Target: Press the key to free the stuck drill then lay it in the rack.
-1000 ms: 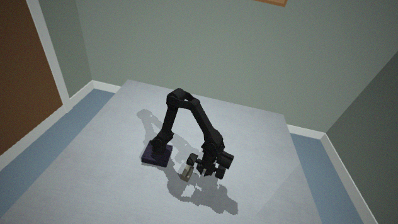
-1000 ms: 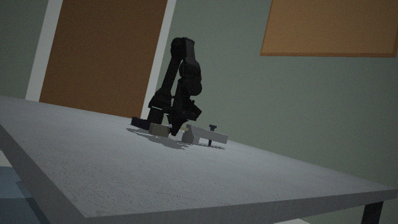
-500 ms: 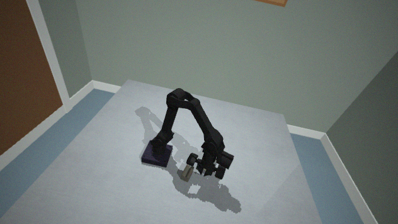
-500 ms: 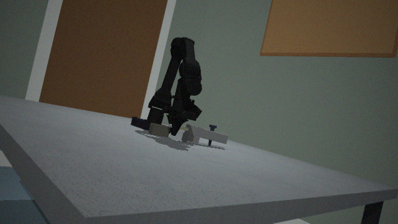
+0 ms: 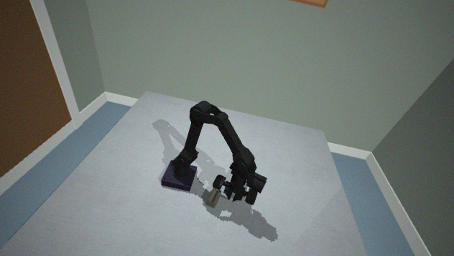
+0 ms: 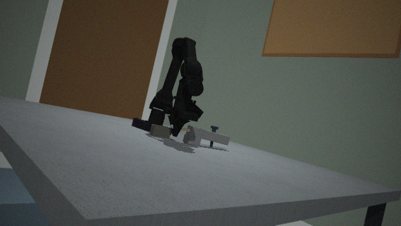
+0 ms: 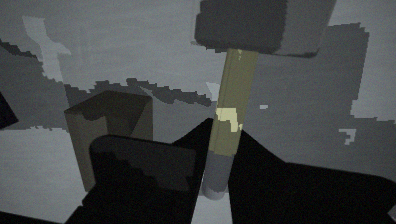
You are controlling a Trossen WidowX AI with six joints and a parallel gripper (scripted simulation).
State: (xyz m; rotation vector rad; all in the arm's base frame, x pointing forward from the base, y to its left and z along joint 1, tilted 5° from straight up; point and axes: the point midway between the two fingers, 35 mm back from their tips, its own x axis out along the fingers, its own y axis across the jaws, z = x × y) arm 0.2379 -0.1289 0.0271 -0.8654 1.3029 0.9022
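Right now my gripper tip is 4 cm to the right of the drill, 3 cm below it and 2 cm short of it. Also, from my gripper tip: grey block: 13 cm to the left, 6 cm ahead, 2 cm above; tan rack: 8 cm behind; dark blue key: 15 cm to the left, 7 cm ahead, 4 cm above.
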